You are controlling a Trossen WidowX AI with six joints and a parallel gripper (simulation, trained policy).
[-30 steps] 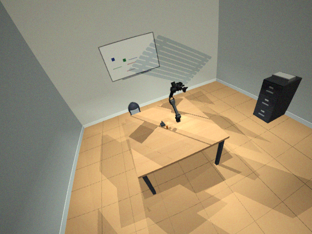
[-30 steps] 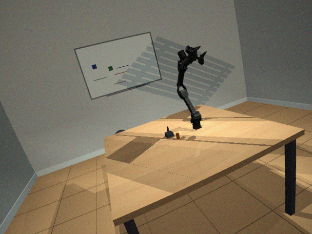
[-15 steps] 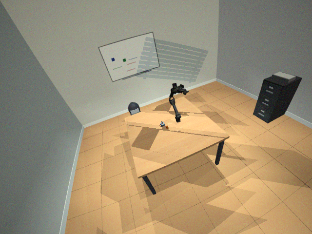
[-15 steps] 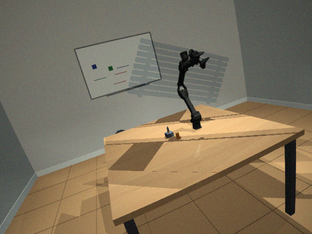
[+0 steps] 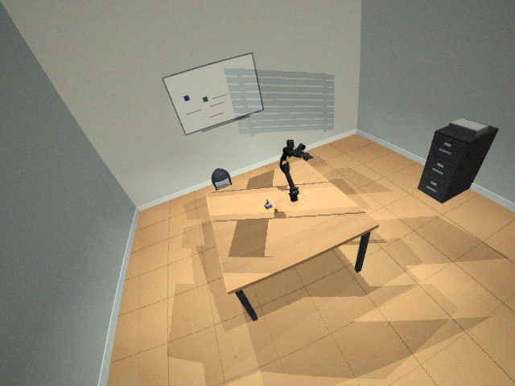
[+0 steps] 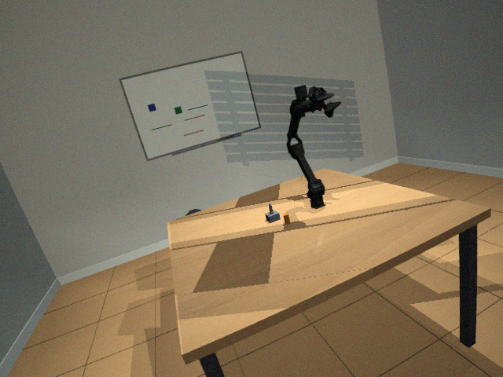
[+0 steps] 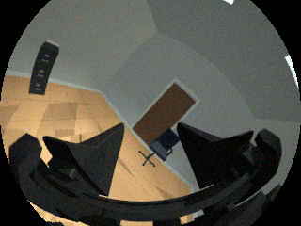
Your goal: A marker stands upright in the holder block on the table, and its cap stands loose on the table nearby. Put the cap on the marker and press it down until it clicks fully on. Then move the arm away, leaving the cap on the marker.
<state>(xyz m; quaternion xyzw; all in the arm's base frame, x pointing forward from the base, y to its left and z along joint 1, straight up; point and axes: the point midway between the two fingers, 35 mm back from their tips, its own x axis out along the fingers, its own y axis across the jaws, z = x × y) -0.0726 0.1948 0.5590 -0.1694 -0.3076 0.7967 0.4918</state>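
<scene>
My gripper tip is now 54 cm above the orange cap, 32 cm short of it and 16 cm to the left of it. Round my gripper tip: holder block: 54 cm below, 35 cm ahead, 27 cm to the right.
</scene>
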